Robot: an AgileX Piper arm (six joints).
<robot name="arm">
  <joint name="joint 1" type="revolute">
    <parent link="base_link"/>
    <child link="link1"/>
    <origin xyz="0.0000 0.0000 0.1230" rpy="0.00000 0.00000 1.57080"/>
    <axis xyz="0 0 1"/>
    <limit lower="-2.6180" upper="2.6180"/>
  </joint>
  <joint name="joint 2" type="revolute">
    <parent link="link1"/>
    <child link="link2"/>
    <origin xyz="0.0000 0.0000 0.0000" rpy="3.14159 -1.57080 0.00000"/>
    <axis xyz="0 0 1"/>
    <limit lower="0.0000" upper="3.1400"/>
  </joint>
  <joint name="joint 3" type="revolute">
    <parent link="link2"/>
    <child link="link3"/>
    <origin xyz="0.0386 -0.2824 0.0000" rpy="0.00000 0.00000 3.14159"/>
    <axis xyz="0 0 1"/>
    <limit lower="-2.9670" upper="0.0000"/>
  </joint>
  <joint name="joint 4" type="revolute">
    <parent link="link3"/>
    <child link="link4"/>
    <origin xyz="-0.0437 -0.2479 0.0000" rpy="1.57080 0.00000 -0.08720"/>
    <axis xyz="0 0 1"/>
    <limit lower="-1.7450" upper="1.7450"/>
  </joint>
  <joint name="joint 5" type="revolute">
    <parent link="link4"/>
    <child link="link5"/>
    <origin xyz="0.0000 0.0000 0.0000" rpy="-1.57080 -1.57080 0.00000"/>
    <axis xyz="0 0 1"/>
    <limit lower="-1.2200" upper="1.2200"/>
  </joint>
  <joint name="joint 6" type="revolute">
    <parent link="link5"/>
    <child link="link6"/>
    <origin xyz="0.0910 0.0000 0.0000" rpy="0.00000 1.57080 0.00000"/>
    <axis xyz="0 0 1"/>
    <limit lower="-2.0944" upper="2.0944"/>
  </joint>
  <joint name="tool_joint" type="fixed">
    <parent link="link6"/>
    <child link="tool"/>
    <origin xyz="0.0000 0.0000 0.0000" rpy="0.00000 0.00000 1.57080"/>
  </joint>
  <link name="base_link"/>
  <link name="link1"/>
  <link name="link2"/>
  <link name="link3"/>
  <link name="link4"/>
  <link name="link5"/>
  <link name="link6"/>
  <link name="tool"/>
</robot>
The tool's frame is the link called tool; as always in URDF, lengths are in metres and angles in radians.
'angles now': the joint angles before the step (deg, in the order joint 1, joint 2, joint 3, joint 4, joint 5, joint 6). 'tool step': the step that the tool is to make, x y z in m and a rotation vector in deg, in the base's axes. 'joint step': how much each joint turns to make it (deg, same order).
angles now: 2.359, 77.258, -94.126, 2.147, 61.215, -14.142
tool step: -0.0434, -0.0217, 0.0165, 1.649, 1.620, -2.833
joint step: -6.608, -5.875, 0.015, 4.084, 7.686, -2.416
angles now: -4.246, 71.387, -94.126, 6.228, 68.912, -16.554
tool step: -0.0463, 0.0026, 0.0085, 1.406, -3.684, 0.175
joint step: -1.439, -8.292, 4.278, 2.477, 0.532, -0.516
